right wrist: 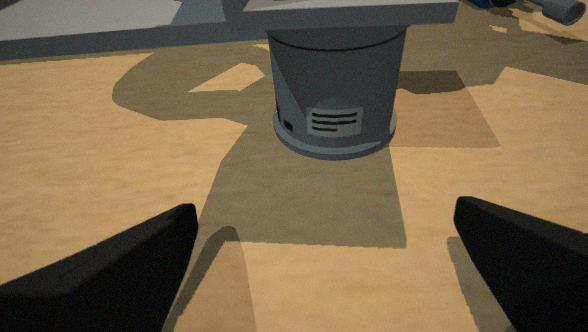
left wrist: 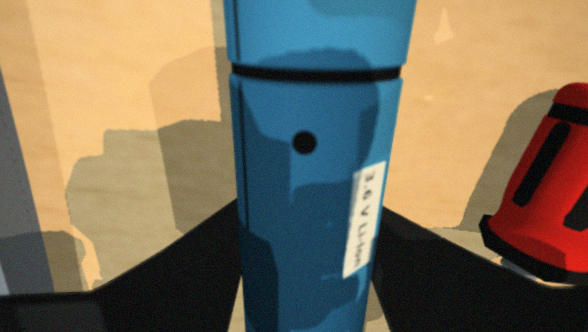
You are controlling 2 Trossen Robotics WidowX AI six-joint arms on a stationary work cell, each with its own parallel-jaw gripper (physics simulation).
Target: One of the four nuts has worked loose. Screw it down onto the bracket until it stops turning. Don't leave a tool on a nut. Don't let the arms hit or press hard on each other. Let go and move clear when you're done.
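Frame: origin at the left arm's base, x back, y right, z up, level; millimetres.
Where they show: left gripper, fingertip midpoint: (left wrist: 302, 209); right gripper, fingertip midpoint: (right wrist: 324, 212).
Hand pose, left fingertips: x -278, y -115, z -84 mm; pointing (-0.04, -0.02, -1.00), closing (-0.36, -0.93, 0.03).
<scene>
Things, the pixels of their top centre, and the offset from my left fingertips. "pt": a spot on its surface instead.
- blue electric screwdriver, surface spot: (left wrist: 320, 210) pt dx +23, dy -8, dz +39 mm
- screwdriver's grey socket, surface spot: (right wrist: 564, 11) pt dx -131, dy +57, dz +21 mm
- grey bracket, surface spot: (right wrist: 360, 17) pt dx -154, dy +235, dz +61 mm
- red hand driver, top centre: (left wrist: 586, 262) dx -31, dy -75, dz +28 mm
- grey tray, surface spot: (right wrist: 125, 42) pt dx +53, dy +305, dz +5 mm
A blue electric screwdriver (left wrist: 320, 210) with a white label runs upright through the left wrist view. My left gripper (left wrist: 302, 209) is shut on its body, one black finger against each side; the fingertips are partly hidden. The screwdriver's grey socket (right wrist: 564, 11) shows at the top right of the right wrist view. The grey bracket (right wrist: 360, 17) sits on a dark round pedestal (right wrist: 340, 82); its front edge shows, and its nuts are out of view. My right gripper (right wrist: 324, 212) is wide open and empty, in front of the pedestal.
A red hand driver (left wrist: 542, 175) with black grip strips lies right of the blue screwdriver, close to the left gripper's right finger. A grey tray (right wrist: 125, 42) lies behind and left of the pedestal. A grey tray wall (left wrist: 17, 200) runs along the left wrist view's left edge.
</scene>
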